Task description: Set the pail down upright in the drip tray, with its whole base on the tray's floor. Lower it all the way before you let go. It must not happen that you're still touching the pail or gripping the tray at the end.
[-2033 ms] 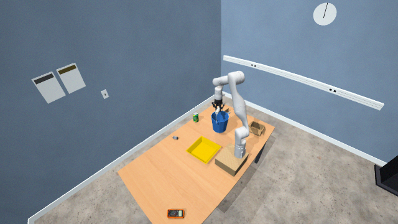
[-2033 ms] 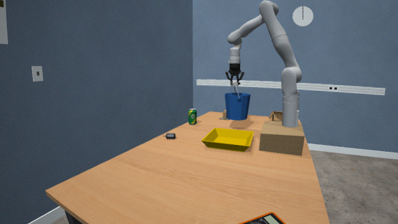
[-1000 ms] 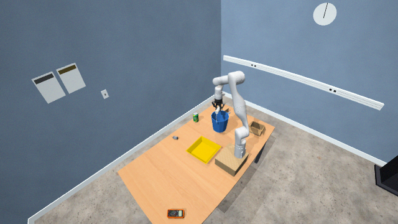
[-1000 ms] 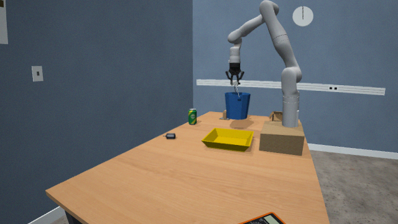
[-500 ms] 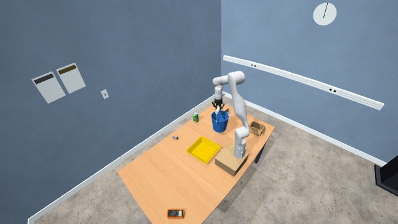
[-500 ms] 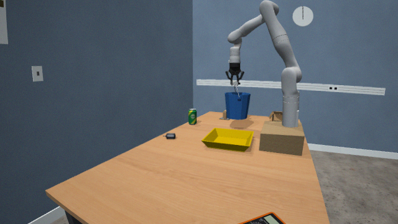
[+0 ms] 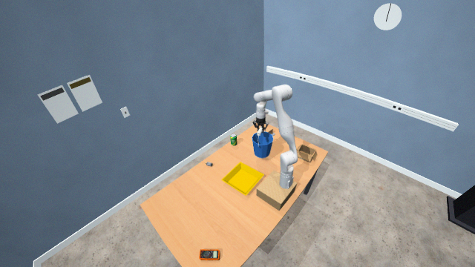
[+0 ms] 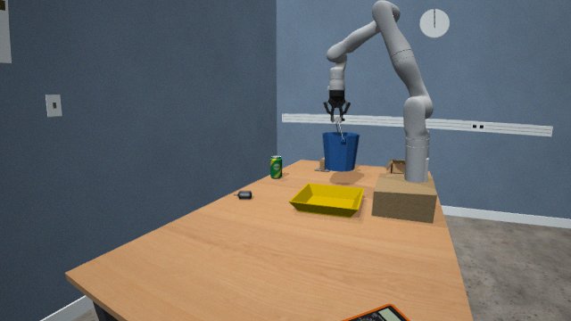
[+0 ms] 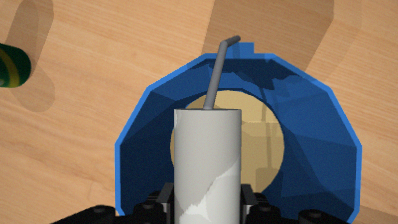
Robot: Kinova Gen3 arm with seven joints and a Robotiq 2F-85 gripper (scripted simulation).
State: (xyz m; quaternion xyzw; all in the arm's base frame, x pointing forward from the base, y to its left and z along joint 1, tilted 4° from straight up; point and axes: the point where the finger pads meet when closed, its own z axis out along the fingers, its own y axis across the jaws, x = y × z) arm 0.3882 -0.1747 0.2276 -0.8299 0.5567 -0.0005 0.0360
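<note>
The wire handle lies 3 cm below my hand and 1 cm behind it. Also, from my hand: blue pail: 10 cm below, 1 cm behind; green soda can: 33 cm ahead, 27 cm below, 2 cm to the left; yellow drip tray: 32 cm below, 30 cm to the left, 7 cm behind.
</note>
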